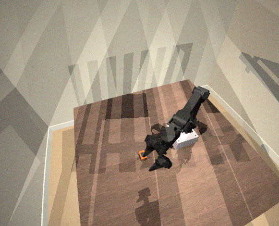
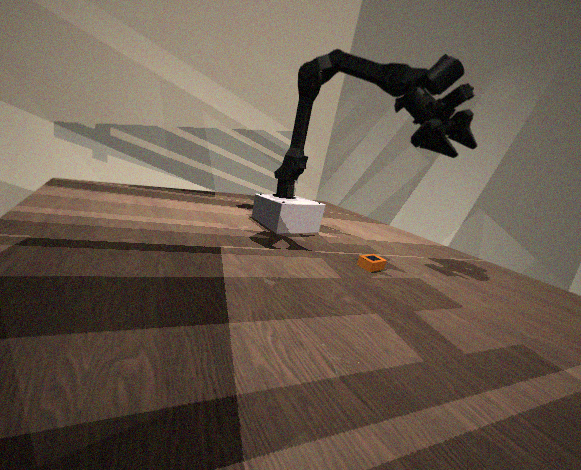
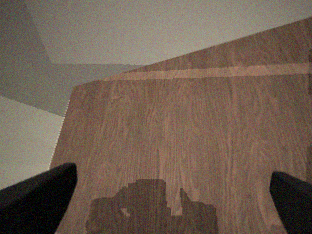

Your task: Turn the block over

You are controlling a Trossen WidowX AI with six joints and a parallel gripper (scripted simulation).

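My gripper tip is now 30 mm past the orange block, 180 mm to the left of it and 290 mm above it.
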